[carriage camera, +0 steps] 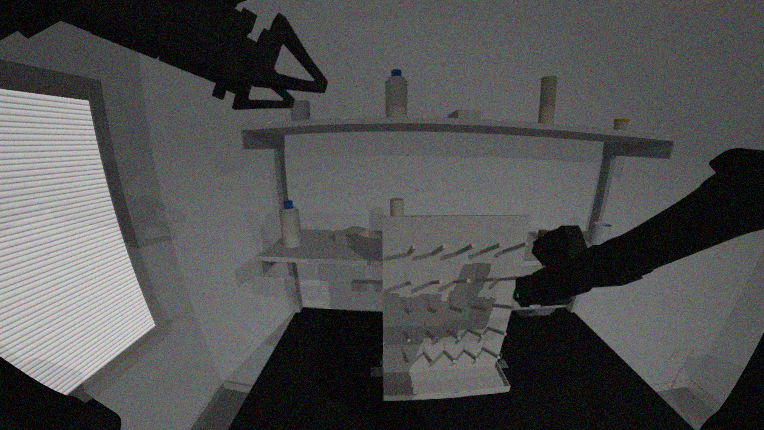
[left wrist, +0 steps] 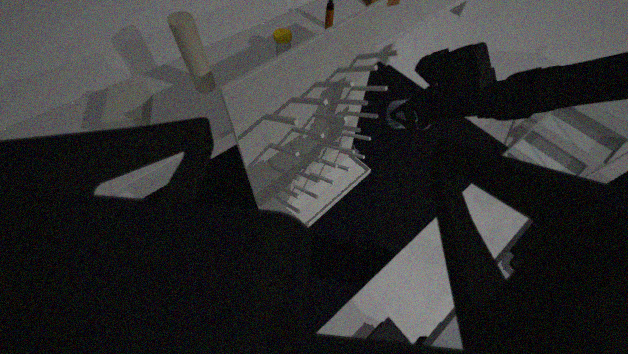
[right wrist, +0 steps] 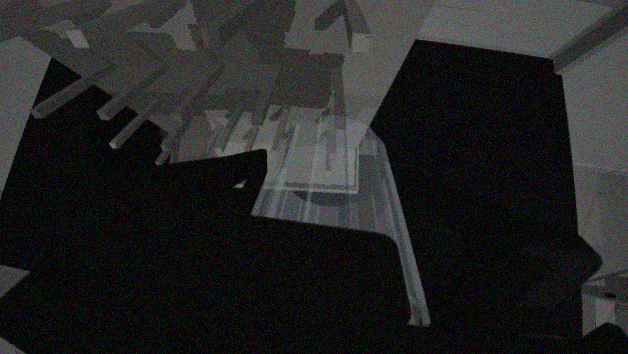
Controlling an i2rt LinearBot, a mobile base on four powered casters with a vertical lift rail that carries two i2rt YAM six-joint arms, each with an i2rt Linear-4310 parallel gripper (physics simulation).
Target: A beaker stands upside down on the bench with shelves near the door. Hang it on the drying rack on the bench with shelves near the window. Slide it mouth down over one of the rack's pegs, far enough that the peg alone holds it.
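Frame: origin at the left arm's base, x ahead, y left, z up, level; centimetres.
Seen in the pictures: left gripper, between the fingertips: [carriage camera: 307, 96] [left wrist: 321, 141]; right gripper, between the fingertips: [carriage camera: 526, 296] [left wrist: 400, 109] [right wrist: 333, 169].
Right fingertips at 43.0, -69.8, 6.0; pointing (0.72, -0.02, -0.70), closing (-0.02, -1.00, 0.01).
A point is followed by its place in that frame, as x, y, z.
The clear beaker [right wrist: 372, 212] @(40.6, -71.1, 10.4) [left wrist: 395, 114] @(42.2, -66.5, 6.9) is between the fingers of my right gripper [carriage camera: 519, 291] @(43.0, -69.8, 6.0) [right wrist: 333, 169] @(43.0, -69.8, 6.0), which is shut on it at the right side of the drying rack [carriage camera: 454, 229] @(58.6, -52.9, 18.8) [left wrist: 265, 95] @(57.9, -40.5, 16.5) [right wrist: 375, 75] @(59.9, -74.9, -9.9). In the right wrist view, rack pegs and the tray show through or behind the glass; whether a peg is inside it I cannot tell. In the carriage view the beaker is hard to make out. The white rack stands upright with rows of pegs. My left gripper [carriage camera: 309, 94] @(24.5, -24.1, 48.1) [left wrist: 321, 141] @(24.5, -24.1, 48.1) is open and empty, high at the upper left.
An upper shelf [carriage camera: 454, 127] @(73.8, -54.9, 48.8) holds a blue-capped bottle [carriage camera: 396, 98] @(75.8, -35.8, 58.2) and a tall cylinder [carriage camera: 547, 100] @(76.4, -88.9, 60.1). A lower shelf [carriage camera: 320, 258] @(65.6, -9.8, 5.0) holds another blue-capped bottle [carriage camera: 290, 227] @(73.6, 3.7, 13.5). The black bench [carriage camera: 326, 373] @(55.6, -9.9, -40.7) lies under the rack. A bright blind [carriage camera: 58, 224] @(51.0, 96.1, 20.0) is at the left.
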